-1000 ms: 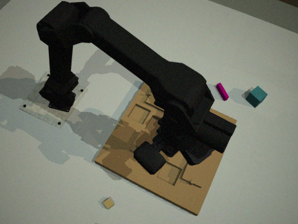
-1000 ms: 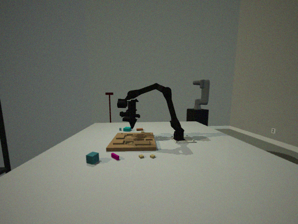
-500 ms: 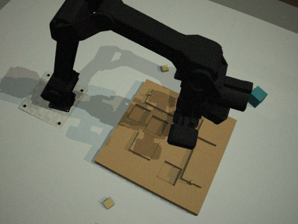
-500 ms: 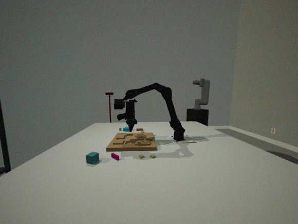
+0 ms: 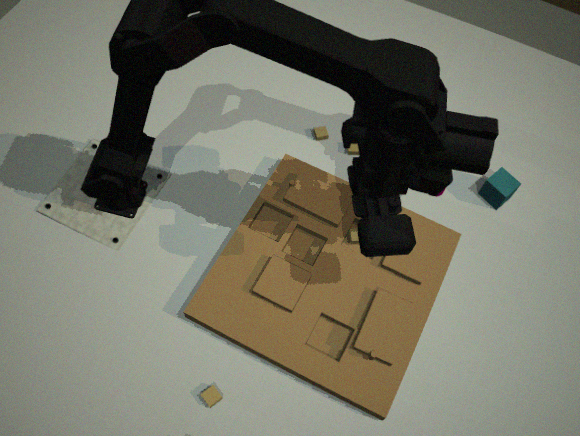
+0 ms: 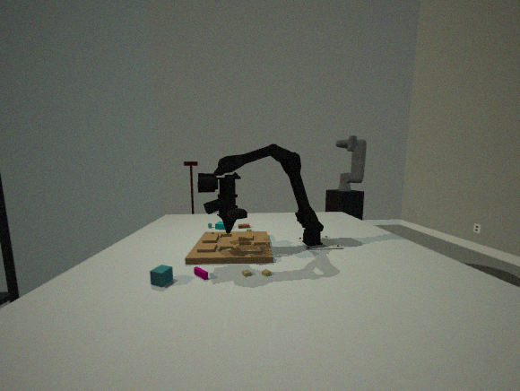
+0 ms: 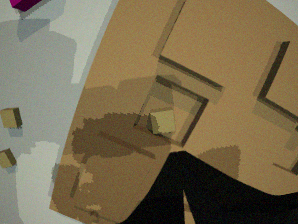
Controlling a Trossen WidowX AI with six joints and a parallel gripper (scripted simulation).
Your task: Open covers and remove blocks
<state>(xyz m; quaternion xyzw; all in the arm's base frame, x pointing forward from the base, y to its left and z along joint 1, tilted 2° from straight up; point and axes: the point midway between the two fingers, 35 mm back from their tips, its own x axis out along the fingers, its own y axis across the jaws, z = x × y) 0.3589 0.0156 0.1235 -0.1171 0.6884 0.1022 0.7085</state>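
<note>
My gripper tip is 20 mm past the tan puzzle board, 50 mm to the left of it and 60 mm above it. Also, from my gripper tip: teal block: 20 mm behind, 370 mm to the right, 70 mm below; teal cube: 210 mm ahead, 140 mm to the left, 60 mm below; magenta bar: 100 mm ahead, 140 mm to the left, 70 mm below.
</note>
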